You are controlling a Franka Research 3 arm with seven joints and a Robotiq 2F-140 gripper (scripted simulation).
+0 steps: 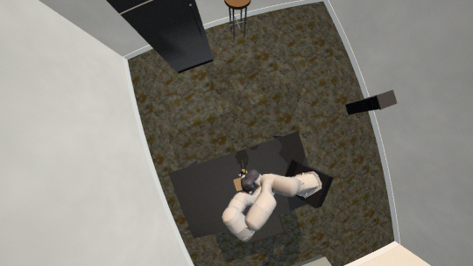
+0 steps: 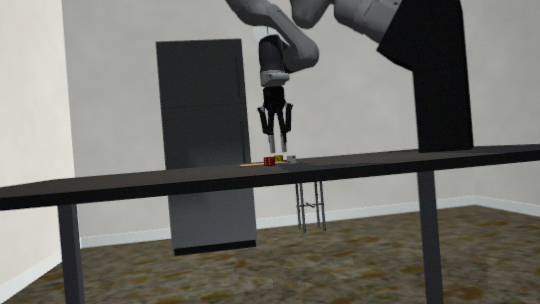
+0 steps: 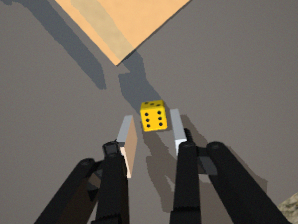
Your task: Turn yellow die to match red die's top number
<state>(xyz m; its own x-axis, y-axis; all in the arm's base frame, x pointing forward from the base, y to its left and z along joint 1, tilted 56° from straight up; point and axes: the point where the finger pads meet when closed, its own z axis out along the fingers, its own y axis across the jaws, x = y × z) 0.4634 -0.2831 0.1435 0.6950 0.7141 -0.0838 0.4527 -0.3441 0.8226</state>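
Right now the yellow die is 50 mm below my hand. The rest, counted from my hand: white die 110 mm ahead, 240 mm to the left, 50 mm below; red die 160 mm ahead, 190 mm to the left, 50 mm below; tan mat 130 mm ahead, 90 mm to the left, 60 mm below.
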